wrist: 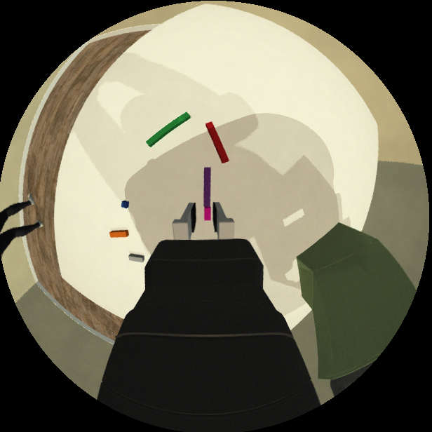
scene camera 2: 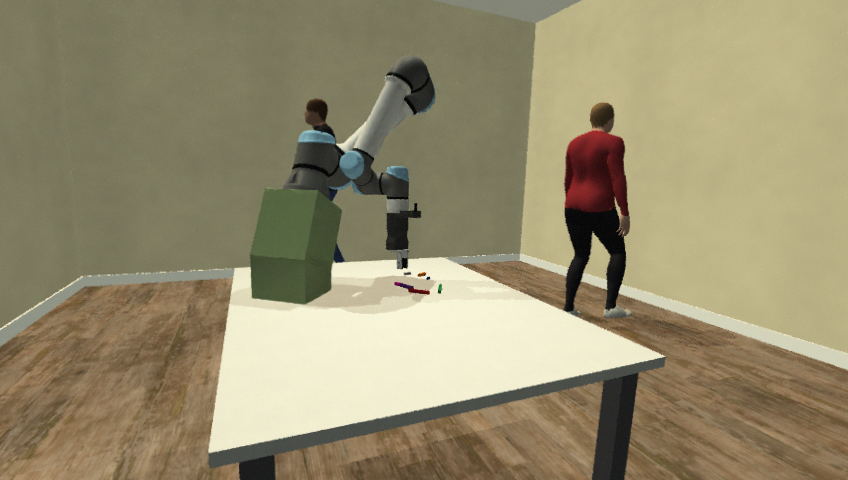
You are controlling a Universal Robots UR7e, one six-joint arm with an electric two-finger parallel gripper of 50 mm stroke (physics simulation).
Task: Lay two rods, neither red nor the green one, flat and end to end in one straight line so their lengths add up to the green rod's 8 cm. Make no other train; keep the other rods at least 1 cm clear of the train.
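Frame: origin at the arm's base, x ahead, y left, z up, level; millimetres.
Seen in the pictures: gripper, fingertip midpoint: (scene camera 2: 402, 268); arm's base at its link origin: (scene camera 2: 305, 199).
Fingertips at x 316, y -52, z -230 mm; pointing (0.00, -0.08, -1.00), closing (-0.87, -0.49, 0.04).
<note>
Offsets run from my fingertips to a thing's middle. Level surfaces: height alone.
A purple rod {dy -26, dx +8, dz -56 mm} (scene camera 2: 407, 287) (wrist: 207, 186) and a short magenta rod {dy +11, dx -13, dz -56 mm} (scene camera 2: 397, 284) (wrist: 207, 214) lie flat, end to end in one straight line, with no clear gap visible. The green rod {dy -80, dx +110, dz -56 mm} (scene camera 2: 439, 288) (wrist: 168, 129) lies apart at an angle. The red rod {dy -96, dx +29, dz -56 mm} (scene camera 2: 420, 291) (wrist: 217, 143) lies slanted near the purple rod's far end, with a small gap. My gripper (scene camera 2: 402, 267) (wrist: 204, 211) is partly open and empty, raised above the table. In the wrist view its fingers appear on either side of the magenta rod, which lies below on the table.
A blue piece {dy +63, dx +120, dz -56 mm} (scene camera 2: 427, 278) (wrist: 125, 204), an orange rod {dy +122, dx +115, dz -56 mm} (scene camera 2: 421, 274) (wrist: 119, 233) and a grey rod {dy +151, dx +67, dz -56 mm} (scene camera 2: 407, 273) (wrist: 136, 258) lie apart on the white table {dz -61 mm} (scene camera 2: 416, 368) (wrist: 300, 80). A green block (scene camera 2: 285, 243) (wrist: 360, 300) stands at the arm's base. Two people stand beyond the table.
</note>
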